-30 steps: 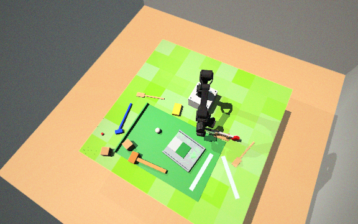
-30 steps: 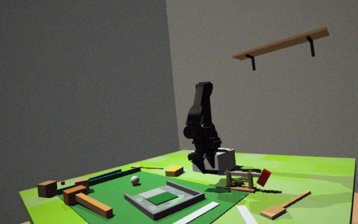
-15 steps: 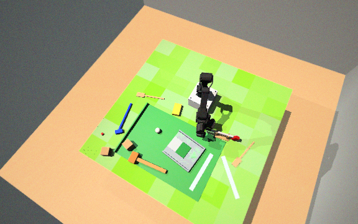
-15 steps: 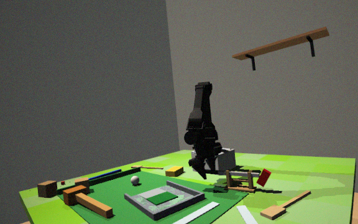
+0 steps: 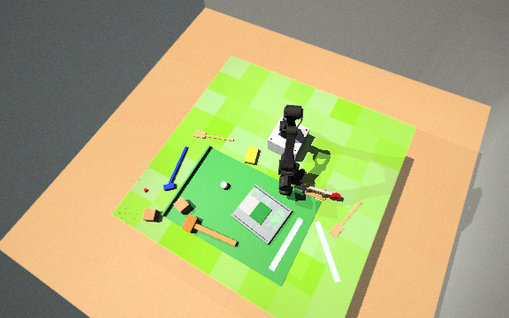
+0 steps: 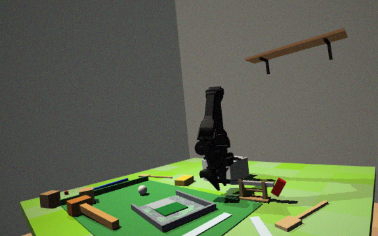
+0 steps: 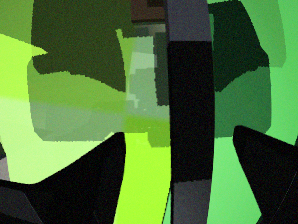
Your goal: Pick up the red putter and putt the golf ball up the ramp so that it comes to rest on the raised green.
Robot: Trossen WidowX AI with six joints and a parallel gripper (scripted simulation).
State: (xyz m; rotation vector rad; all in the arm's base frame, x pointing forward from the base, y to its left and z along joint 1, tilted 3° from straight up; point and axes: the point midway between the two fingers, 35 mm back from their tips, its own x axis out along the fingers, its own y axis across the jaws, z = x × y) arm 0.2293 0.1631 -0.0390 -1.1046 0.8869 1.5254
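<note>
Right now my gripper tip is 29 cm to the left of the yellow block, 5 cm past it and 2 cm above it. The rest, counted from my gripper tip: red putter: 11 cm to the left, 3 cm behind, 3 cm above; white golf ball: 33 cm to the right, 19 cm ahead, 1 cm below; wooden gate: 13 cm to the left, 3 cm behind.
</note>
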